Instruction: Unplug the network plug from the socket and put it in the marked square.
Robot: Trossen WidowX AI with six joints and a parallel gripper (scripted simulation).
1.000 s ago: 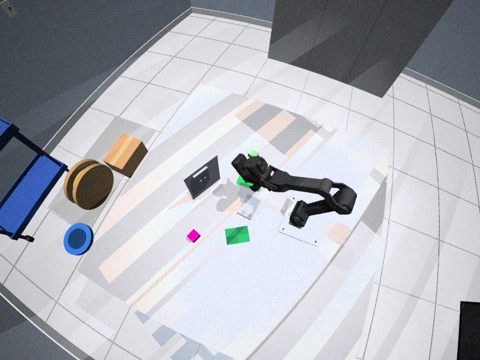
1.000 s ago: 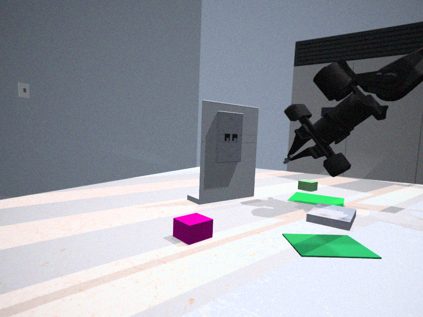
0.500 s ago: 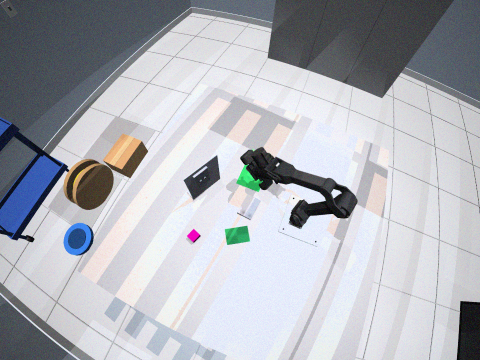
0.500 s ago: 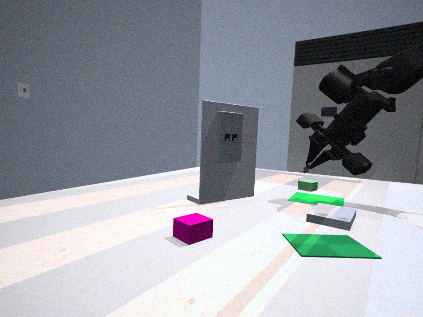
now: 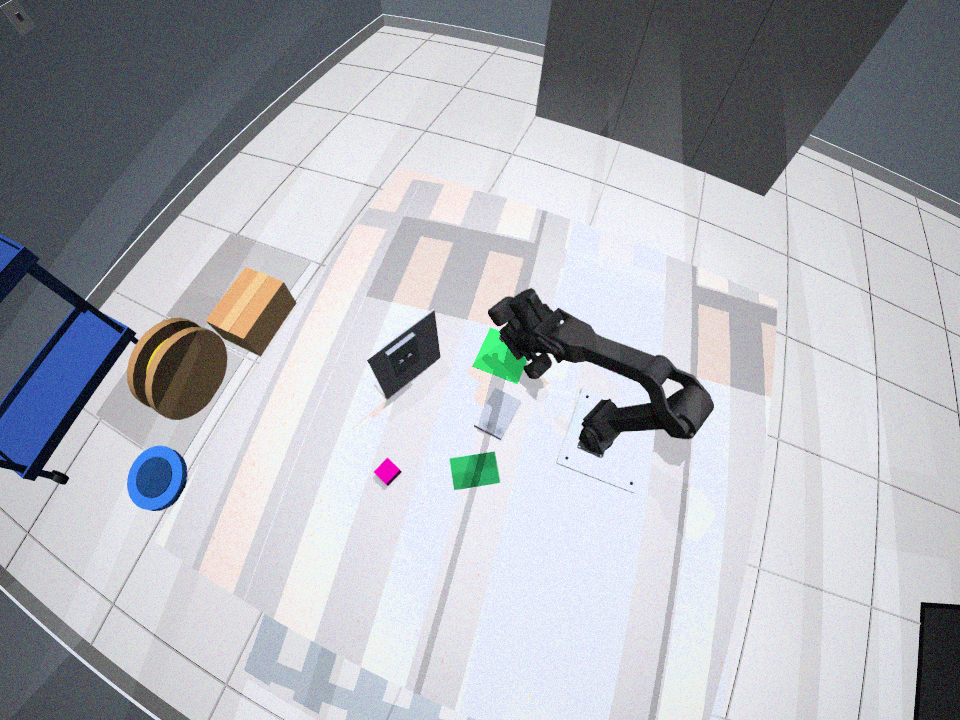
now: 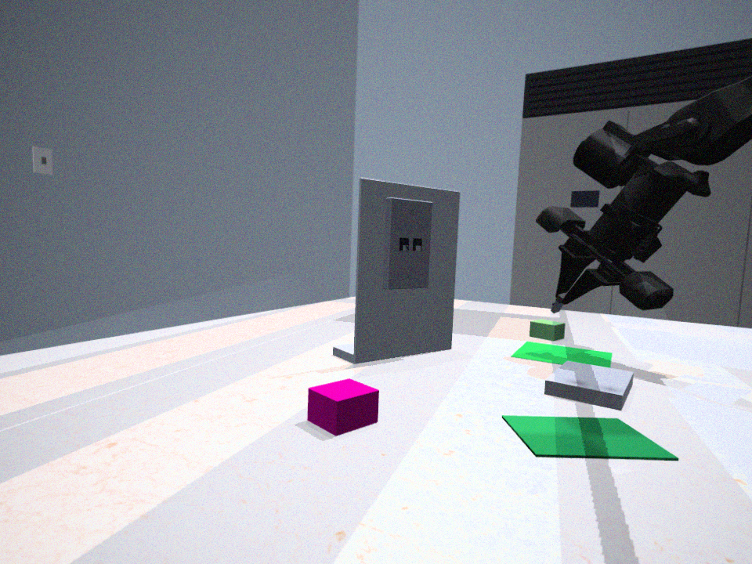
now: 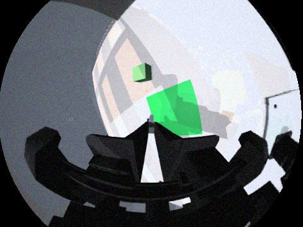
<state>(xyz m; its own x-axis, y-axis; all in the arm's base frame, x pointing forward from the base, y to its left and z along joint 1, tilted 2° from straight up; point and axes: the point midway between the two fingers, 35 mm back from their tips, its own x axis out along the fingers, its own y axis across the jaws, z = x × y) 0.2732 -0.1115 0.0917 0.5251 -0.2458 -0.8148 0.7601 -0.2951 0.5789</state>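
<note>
My gripper tip is 120 mm to the left of the pale green block, 60 mm above it and 40 mm short of it. Also, from my gripper tip: network plug (right at my gripper tip); then grey upright panel (170 mm ahead, 160 mm to the left, 20 mm above); then grey slab (150 mm to the left, 70 mm below, 60 mm behind).
</note>
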